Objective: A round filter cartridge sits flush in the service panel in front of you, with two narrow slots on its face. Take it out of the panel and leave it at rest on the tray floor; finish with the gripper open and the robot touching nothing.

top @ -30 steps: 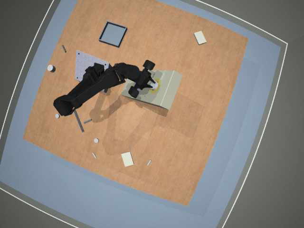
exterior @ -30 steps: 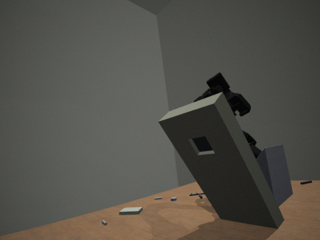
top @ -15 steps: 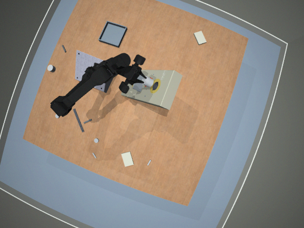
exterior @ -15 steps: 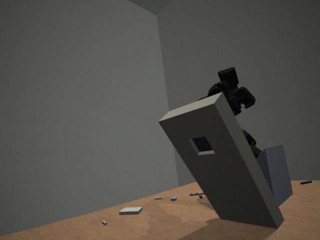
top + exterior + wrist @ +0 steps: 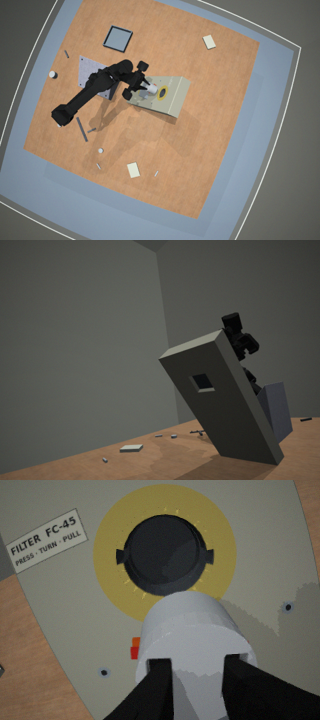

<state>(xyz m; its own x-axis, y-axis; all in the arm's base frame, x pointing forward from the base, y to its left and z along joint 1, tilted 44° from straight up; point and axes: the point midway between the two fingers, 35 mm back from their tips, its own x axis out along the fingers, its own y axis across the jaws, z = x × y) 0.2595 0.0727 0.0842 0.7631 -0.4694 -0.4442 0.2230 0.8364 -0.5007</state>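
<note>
Right now the round white filter cartridge is 10 mm ahead of my gripper tip and 10 mm below it. The rest, counted from my gripper tip: grey-blue tray 330 mm behind, 290 mm to the left, 280 mm below.
</note>
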